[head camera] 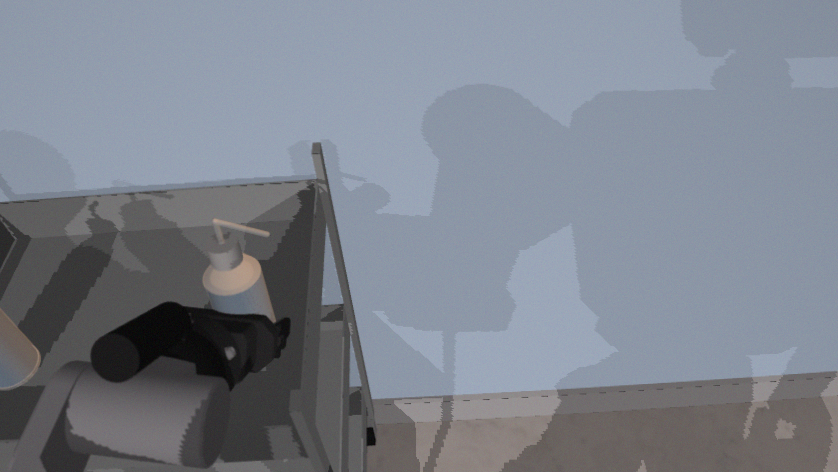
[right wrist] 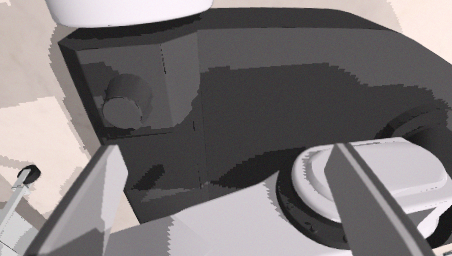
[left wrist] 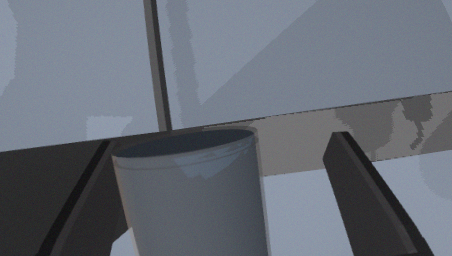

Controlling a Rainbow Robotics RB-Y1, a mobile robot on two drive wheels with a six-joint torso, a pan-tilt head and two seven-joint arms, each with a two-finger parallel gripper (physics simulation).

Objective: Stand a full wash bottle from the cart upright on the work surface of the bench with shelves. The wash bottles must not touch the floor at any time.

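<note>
A white wash bottle with a grey cap and bent spout leans in the head view over the dark grey cart. Its lower part is hidden behind my left gripper. In the left wrist view its round base end lies between the two open fingers, close to the finger at the left and with a gap to the other. The left gripper is not closed on it. Part of another bottle shows at the left edge. My right gripper is open and empty.
A broad pale blue surface, which looks like the bench top, carries shadows. The thin cart post stands beside it. Brownish floor shows at the lower right. My dark base and a caster show in the right wrist view.
</note>
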